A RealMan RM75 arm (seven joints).
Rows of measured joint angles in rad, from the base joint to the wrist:
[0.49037 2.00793 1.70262 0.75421 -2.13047 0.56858 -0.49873]
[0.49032 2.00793 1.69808 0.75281 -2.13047 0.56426 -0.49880]
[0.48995 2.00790 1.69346 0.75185 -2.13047 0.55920 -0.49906]
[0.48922 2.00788 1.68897 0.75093 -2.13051 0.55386 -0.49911]
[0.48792 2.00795 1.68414 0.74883 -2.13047 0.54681 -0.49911]
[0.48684 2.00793 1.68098 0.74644 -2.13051 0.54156 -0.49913]
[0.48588 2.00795 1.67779 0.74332 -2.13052 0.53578 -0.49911]
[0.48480 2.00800 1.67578 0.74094 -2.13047 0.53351 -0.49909]
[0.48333 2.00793 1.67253 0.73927 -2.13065 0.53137 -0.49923]
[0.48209 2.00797 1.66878 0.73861 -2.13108 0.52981 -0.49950]
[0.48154 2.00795 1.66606 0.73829 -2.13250 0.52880 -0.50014]
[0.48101 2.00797 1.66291 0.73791 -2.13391 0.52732 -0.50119]
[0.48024 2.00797 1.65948 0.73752 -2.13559 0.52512 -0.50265]
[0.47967 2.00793 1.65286 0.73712 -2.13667 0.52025 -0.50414]
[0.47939 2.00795 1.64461 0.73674 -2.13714 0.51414 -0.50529]
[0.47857 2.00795 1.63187 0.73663 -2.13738 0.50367 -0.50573]
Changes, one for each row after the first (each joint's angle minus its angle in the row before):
[-0.00005 0.00000 -0.00454 -0.00140 0.00000 -0.00432 -0.00007]
[-0.00037 -0.00003 -0.00462 -0.00096 0.00000 -0.00506 -0.00026]
[-0.00073 -0.00002 -0.00449 -0.00092 -0.00004 -0.00534 -0.00005]
[-0.00130 0.00007 -0.00483 -0.00210 0.00004 -0.00705 0.00000]
[-0.00108 -0.00002 -0.00316 -0.00239 -0.00004 -0.00525 -0.00002]
[-0.00096 0.00002 -0.00319 -0.00312 -0.00001 -0.00578 0.00002]
[-0.00108 0.00005 -0.00201 -0.00238 0.00005 -0.00227 0.00002]
[-0.00147 -0.00007 -0.00325 -0.00167 -0.00018 -0.00214 -0.00014]
[-0.00124 0.00004 -0.00375 -0.00066 -0.00043 -0.00156 -0.00027]
[-0.00055 -0.00002 -0.00272 -0.00032 -0.00142 -0.00101 -0.00064]
[-0.00053 0.00002 -0.00315 -0.00038 -0.00141 -0.00148 -0.00105]
[-0.00077 0.00000 -0.00343 -0.00039 -0.00168 -0.00220 -0.00146]
[-0.00057 -0.00004 -0.00662 -0.00040 -0.00108 -0.00487 -0.00149]
[-0.00028 0.00002 -0.00825 -0.00038 -0.00047 -0.00611 -0.00115]
[-0.00082 0.00000 -0.01274 -0.00011 -0.00024 -0.01047 -0.00044]

